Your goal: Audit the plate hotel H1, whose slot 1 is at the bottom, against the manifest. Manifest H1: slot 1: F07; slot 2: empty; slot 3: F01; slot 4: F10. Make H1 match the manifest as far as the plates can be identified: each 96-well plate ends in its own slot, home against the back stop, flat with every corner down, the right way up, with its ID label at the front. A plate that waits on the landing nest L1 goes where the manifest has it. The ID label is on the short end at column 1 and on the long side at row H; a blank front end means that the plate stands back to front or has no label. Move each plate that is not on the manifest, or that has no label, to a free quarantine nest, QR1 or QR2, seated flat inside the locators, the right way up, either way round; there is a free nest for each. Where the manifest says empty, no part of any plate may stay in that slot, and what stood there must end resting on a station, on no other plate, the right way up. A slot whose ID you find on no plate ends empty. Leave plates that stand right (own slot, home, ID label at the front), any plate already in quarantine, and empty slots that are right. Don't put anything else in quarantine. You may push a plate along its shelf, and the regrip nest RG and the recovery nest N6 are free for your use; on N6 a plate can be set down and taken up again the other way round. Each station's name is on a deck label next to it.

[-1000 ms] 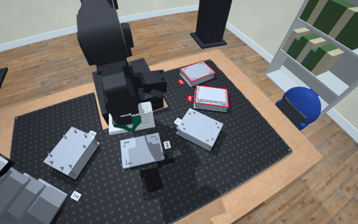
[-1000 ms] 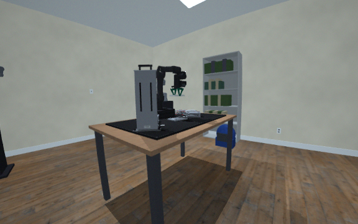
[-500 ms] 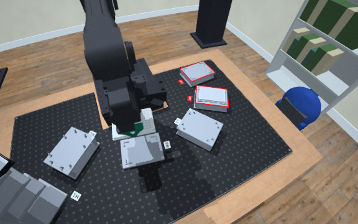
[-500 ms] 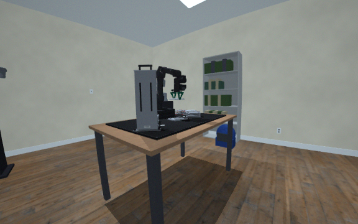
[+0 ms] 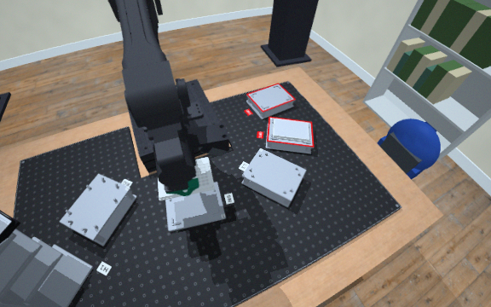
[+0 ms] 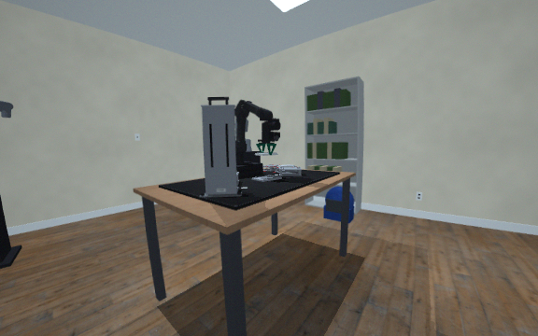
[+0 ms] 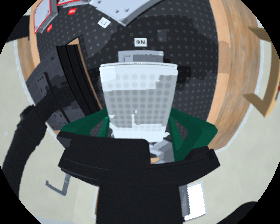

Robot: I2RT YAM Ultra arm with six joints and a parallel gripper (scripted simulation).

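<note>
The N6 label lies 170 mm below my hand, 110 mm to the left of it and 10 mm ahead of it. The rest, counted from my hand: plate hotel H1: 430 mm to the right, 130 mm ahead, 30 mm above; H1 deck label: 270 mm to the right, 170 mm below, 100 mm ahead; red-framed quarantine nest: 400 mm to the left, 340 mm behind, 130 mm below.
</note>
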